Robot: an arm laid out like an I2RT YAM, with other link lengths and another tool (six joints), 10 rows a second.
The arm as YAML. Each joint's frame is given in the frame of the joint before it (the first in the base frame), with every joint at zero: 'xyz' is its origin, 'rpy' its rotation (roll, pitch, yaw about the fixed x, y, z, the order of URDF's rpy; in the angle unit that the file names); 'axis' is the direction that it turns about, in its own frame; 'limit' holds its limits. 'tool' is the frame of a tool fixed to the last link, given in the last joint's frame.
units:
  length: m
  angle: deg
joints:
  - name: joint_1
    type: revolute
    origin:
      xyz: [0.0, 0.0, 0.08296]
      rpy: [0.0, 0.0, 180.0]
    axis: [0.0, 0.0, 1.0]
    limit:
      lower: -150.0
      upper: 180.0
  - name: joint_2
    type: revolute
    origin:
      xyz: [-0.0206, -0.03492, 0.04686]
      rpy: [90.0, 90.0, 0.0]
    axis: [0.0, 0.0, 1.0]
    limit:
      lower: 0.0
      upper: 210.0
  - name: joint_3
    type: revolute
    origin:
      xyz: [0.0, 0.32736, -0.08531]
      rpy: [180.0, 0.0, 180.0]
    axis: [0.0, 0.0, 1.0]
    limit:
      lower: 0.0
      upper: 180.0
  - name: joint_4
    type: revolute
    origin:
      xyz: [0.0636, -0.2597, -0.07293]
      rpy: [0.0, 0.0, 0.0]
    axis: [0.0, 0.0, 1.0]
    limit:
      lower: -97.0
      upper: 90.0
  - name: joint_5
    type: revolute
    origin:
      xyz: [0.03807, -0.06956, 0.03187]
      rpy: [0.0, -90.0, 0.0]
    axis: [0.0, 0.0, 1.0]
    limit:
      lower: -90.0
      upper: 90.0
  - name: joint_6
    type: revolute
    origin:
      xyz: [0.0, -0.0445, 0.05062]
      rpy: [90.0, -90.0, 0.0]
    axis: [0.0, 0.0, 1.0]
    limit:
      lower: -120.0
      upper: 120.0
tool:
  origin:
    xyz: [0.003, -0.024, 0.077]
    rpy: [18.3, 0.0, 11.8]
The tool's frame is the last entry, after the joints.
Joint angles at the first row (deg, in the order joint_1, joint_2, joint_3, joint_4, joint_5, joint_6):
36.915 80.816 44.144 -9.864 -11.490 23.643
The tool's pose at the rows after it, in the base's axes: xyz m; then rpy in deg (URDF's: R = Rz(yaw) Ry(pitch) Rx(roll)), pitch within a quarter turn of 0, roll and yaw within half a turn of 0:
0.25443, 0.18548, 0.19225, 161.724, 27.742, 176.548
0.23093, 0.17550, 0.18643, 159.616, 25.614, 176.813
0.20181, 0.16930, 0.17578, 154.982, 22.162, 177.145
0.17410, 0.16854, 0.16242, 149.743, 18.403, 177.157
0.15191, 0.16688, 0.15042, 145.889, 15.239, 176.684
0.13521, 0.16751, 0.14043, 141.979, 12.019, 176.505
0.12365, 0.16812, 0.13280, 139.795, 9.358, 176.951
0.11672, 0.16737, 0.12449, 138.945, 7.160, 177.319
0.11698, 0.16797, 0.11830, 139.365, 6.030, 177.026
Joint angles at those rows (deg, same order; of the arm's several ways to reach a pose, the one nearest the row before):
36.741 78.106 42.260 -10.840 -12.353 23.983
36.650 73.802 38.042 -11.104 -15.293 24.988
36.727 69.113 32.315 -9.291 -20.724 27.319
37.891 65.376 26.207 -4.956 -25.574 31.547
39.338 62.279 20.903 -0.573 -28.304 36.146
40.399 60.627 16.366 4.855 -31.306 40.731
41.236 60.204 13.431 8.622 -33.443 43.852
41.378 61.004 11.274 11.584 -35.035 45.623
41.382 63.029 10.558 13.643 -35.070 46.353

